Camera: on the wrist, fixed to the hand. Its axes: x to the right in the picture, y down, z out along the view.
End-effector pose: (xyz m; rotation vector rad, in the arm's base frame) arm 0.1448 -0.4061 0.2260 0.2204 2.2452 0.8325
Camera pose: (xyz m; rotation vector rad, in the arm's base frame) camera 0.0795 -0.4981 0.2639 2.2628 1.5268 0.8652
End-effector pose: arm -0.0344 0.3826 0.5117 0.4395 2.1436 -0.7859
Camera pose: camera -0.1139 0.4240 0.5900 1.7047 0.7693 -0.2583
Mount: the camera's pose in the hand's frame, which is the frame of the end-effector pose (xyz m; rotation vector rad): -0.0094 -0.0423 -0.1108 0.4050 -0.3549 1.5745
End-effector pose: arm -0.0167 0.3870 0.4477 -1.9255 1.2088 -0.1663
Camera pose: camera -0.0486 0.3384 0.5515 -0.2733 1.8609 0.6697
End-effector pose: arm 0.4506 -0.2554 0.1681 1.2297 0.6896 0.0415
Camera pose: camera 0.3733 -0.1803 0.1177 1.8372 -0.7389 0.9885
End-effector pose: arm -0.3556 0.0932 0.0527 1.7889 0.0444 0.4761
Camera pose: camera -0.3927 0.2043 0.0317 1.9632 -1.7043 1.2636
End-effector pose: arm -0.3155 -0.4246 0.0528 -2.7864 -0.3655 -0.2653
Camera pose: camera -0.3518 -0.4248 0.1661 -1.9168 1.4509 0.5899
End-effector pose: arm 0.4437 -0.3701 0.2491 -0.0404 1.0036 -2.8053
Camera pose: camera 0.4381 -0.2668 0.1903 0.2005 0.1171 -1.3762
